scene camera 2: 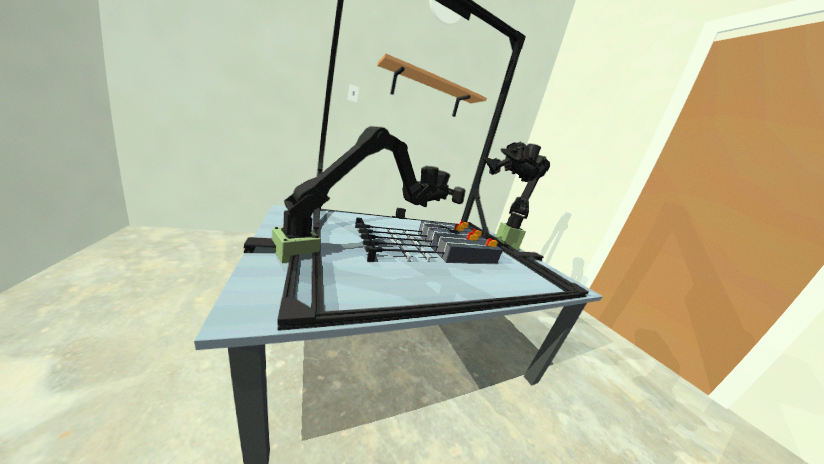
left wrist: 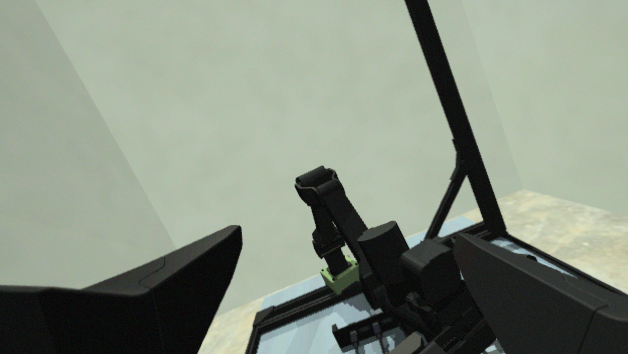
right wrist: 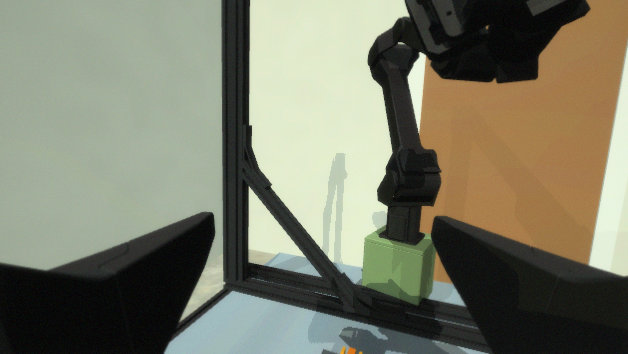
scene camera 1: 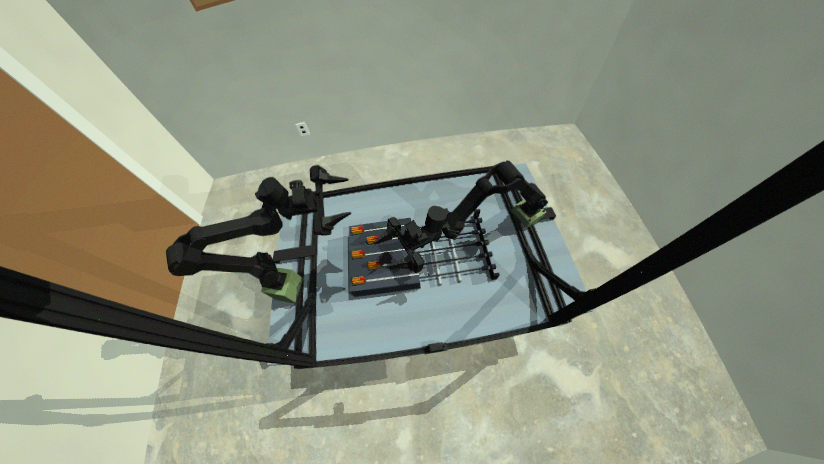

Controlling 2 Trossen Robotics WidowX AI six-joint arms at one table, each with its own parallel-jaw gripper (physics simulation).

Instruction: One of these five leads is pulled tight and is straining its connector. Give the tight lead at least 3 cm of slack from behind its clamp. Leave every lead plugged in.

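Places are measured from the left arm's base along level axes (x up, y right, z ahead), in metres.
Pixels of known places: left gripper, fingertip midpoint: [scene camera 2: 492, 154] [left wrist: 346, 239] [scene camera 1: 349, 195]; right gripper, fingertip midpoint: [scene camera 2: 456, 188] [right wrist: 325, 224] [scene camera 1: 380, 254]; left arm's base, link origin: [scene camera 2: 513, 226] [right wrist: 401, 236] [scene camera 1: 276, 280]; right arm's base, link origin: [scene camera 2: 296, 232] [left wrist: 339, 267] [scene camera 1: 530, 208].
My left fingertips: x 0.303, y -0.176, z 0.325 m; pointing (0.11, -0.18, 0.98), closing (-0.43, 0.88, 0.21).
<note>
Ahead of a thing's pixels: the offset from my left fingertips to its middle. "spot": to the spot under its first point. Level surfaces: height alone.
Several leads run across a dark block {dx -0.379, dy -0.003, dz +0.030 m} [scene camera 1: 383, 290] [scene camera 2: 472, 254] from orange-and-red connectors, including the nearest connector [scene camera 1: 358, 280] [scene camera 2: 491, 242]. Five connectors show in scene camera 1, seated on the block. The leads pass white rods {spot: dx -0.393, dy +0.042, dz +0.324 m} [scene camera 1: 458, 276] to a black toothed bar [scene camera 1: 494, 275] [scene camera 2: 371, 256]. Which lead is tight cannot be told. My right gripper [scene camera 1: 377, 253] [scene camera 2: 458, 194] [right wrist: 325, 224] is open and empty above the block, hiding parts of some leads. My left gripper [scene camera 1: 348, 196] is open and empty, raised beyond the block's connector end.
A black frame [scene camera 1: 374, 358] [scene camera 2: 432, 314] borders the blue table {dx -0.413 m} [scene camera 1: 403, 340] [scene camera 2: 242, 311], with uprights and diagonal braces. The right arm reaches over the leads and bar. In the right wrist view, the left arm's green base [right wrist: 395, 265] stands behind the frame.
</note>
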